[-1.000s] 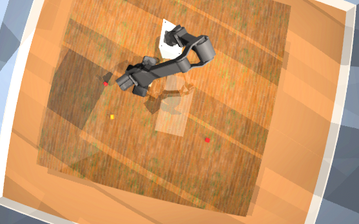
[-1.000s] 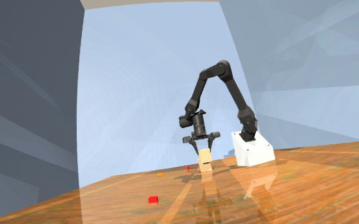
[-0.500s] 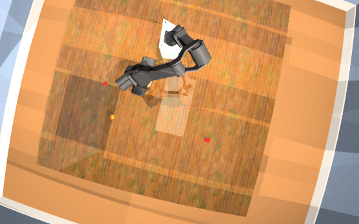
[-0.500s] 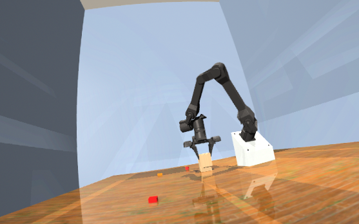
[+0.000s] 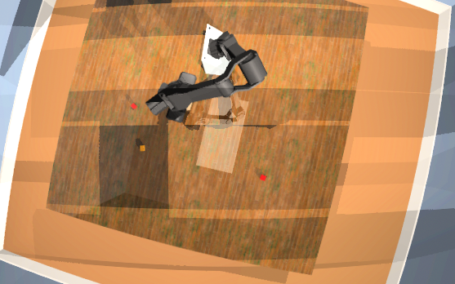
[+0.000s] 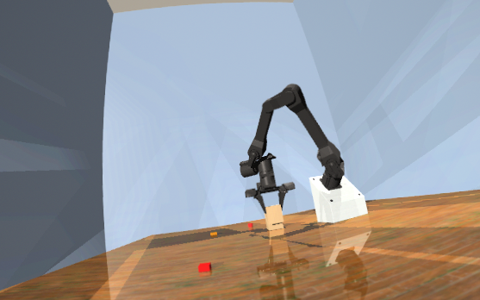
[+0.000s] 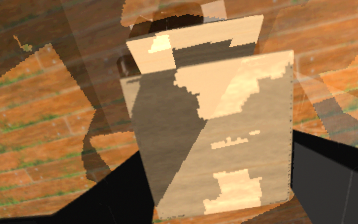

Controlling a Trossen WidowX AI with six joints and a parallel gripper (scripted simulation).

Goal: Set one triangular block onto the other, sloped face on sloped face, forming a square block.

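The wooden triangular block is 10 mm above my gripper tip. The rest, counted from my gripper tip: yellow cube (220 mm ahead, 170 mm to the right, 60 mm below).
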